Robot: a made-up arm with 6 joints. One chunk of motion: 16 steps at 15 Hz.
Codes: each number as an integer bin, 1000 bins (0 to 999) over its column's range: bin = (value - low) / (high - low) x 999, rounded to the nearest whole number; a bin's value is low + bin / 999 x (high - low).
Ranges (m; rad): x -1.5..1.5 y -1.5..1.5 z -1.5..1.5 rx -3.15..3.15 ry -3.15..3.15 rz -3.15..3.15
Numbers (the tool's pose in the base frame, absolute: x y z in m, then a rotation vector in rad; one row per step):
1: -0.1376 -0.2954 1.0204 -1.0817 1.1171 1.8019
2: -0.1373 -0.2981 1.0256 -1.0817 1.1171 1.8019
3: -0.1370 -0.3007 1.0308 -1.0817 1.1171 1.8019
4: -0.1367 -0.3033 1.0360 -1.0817 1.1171 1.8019
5: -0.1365 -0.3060 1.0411 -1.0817 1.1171 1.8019
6: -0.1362 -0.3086 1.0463 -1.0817 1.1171 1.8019
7: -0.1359 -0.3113 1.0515 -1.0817 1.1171 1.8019
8: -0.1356 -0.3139 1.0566 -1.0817 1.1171 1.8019
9: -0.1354 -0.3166 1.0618 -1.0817 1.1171 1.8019
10: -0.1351 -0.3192 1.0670 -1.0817 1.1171 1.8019
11: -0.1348 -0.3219 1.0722 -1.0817 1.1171 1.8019
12: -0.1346 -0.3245 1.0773 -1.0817 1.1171 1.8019
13: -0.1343 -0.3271 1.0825 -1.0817 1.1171 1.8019
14: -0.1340 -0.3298 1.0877 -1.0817 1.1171 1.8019
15: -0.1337 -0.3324 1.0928 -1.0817 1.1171 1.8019
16: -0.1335 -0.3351 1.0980 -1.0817 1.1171 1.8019
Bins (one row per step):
1: 454 401 839 328 677 785
2: 454 400 841 328 677 785
3: 454 399 843 328 677 785
4: 454 399 844 328 677 785
5: 454 398 846 328 677 785
6: 454 397 848 328 677 785
7: 454 396 850 328 677 785
8: 454 395 851 328 677 785
9: 454 394 853 328 677 785
10: 455 393 855 328 677 785
11: 455 392 857 328 677 785
12: 455 391 858 328 677 785
13: 455 391 860 328 677 785
14: 455 390 862 328 677 785
15: 455 389 863 328 677 785
16: 455 388 865 328 677 785

